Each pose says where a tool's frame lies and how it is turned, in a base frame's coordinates. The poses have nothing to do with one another.
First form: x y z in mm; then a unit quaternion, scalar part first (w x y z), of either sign.
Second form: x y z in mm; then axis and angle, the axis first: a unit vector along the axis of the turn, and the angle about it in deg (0 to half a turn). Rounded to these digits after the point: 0 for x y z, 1 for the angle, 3 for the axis.
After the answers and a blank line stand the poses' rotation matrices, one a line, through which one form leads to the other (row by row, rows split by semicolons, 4 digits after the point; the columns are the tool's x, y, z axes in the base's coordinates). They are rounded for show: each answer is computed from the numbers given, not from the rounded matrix.
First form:
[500 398 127 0.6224 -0.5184 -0.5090 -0.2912]
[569 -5 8 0.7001 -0.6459 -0.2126 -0.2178]
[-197 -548 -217 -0.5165 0.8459 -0.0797 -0.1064]
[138 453 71 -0.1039 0.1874 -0.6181 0.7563]
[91 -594 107 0.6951 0.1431 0.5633 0.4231]
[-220 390 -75 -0.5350 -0.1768 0.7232 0.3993]
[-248 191 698 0.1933 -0.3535 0.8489 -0.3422]
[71 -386 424 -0.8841 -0.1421 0.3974 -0.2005]
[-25 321 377 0.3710 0.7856 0.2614 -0.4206]
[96 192 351 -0.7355 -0.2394 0.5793 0.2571]
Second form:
[500 398 127 -0.662 -0.650 -0.372 103.0]
[569 -5 8 -0.905 -0.298 -0.305 91.1]
[-197 -548 -217 -0.988 0.093 0.124 117.8]
[138 453 71 -0.188 0.621 -0.760 168.1]
[91 -594 107 0.199 0.784 0.589 91.9]
[-220 390 -75 0.209 -0.856 -0.473 115.3]
[-248 191 698 -0.360 0.865 -0.349 157.7]
[71 -386 424 0.304 -0.851 0.429 55.7]
[-25 321 377 0.846 0.281 -0.453 136.4]
[96 192 351 0.353 -0.855 -0.379 85.3]

0.3122 0.8902 -0.3317; 0.1652 0.2929 0.9417; 0.9355 -0.3489 -0.0556
0.8147 0.5796 -0.0163; -0.0303 0.0707 0.9970; 0.5791 -0.8118 0.0752
0.9647 -0.2447 -0.0977; -0.0249 -0.4537 0.8908; -0.2623 -0.8569 -0.4438
-0.9082 -0.0745 0.4119; -0.3888 -0.2143 -0.8960; 0.1550 -0.9739 0.1656
0.0073 -0.4270 0.9042; 0.7494 0.6010 0.2777; -0.6620 0.6756 0.3244
-0.3650 0.1715 -0.9151; -0.6830 0.6186 0.3884; 0.6327 0.7668 -0.1086
-0.6754 -0.4679 0.5701; -0.7324 0.5159 -0.4443; -0.0862 -0.7176 -0.6911
0.6037 -0.4675 -0.6457; 0.2416 0.8792 -0.4106; 0.7597 0.0919 0.6437
0.5096 0.7228 -0.4669; 0.0986 -0.5881 -0.8028; -0.8548 0.3630 -0.3709
0.1966 0.1008 -0.9753; -0.6556 0.7532 -0.0543; 0.7291 0.6501 0.2142

